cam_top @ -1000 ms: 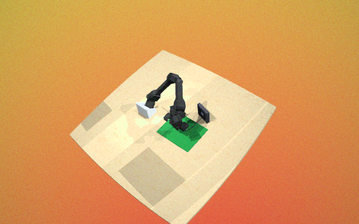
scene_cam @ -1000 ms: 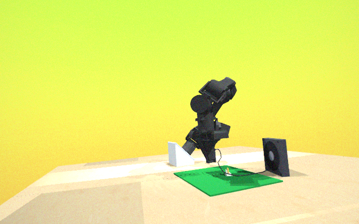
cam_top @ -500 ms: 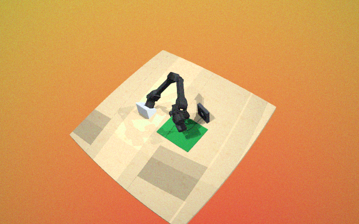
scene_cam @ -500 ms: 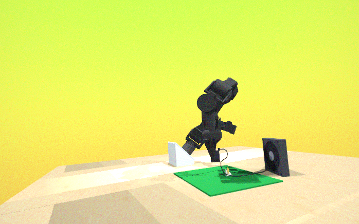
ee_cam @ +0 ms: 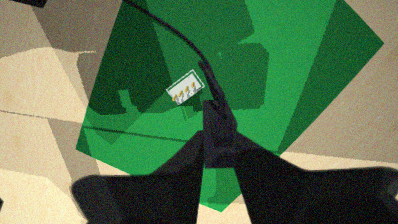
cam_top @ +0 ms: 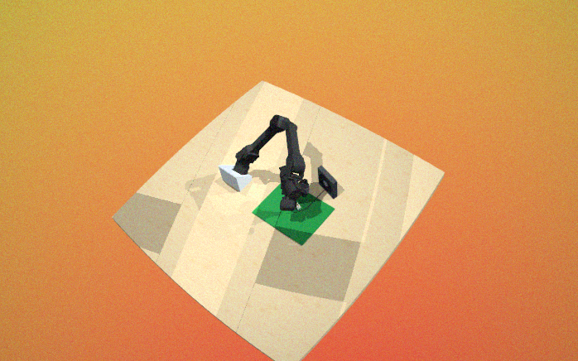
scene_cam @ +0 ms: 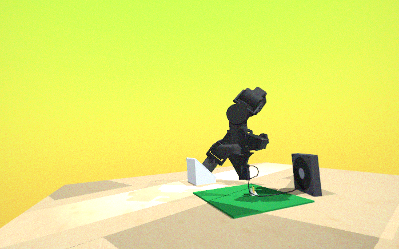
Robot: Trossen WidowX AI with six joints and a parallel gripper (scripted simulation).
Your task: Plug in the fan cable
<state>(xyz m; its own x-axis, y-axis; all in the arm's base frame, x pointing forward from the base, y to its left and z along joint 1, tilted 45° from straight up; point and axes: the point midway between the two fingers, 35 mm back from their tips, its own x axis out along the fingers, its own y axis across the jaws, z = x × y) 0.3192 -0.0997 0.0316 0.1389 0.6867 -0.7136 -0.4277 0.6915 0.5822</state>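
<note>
Right now my gripper tip is 10 mm short of the white four-pin header, 30 mm to the right of it and 70 mm above it. Also, from my gripper tip: green board: 80 mm below; dark fan plug: 10 mm ahead, 10 mm above; black fan: 80 mm ahead, 170 mm to the left, 10 mm below.
</note>
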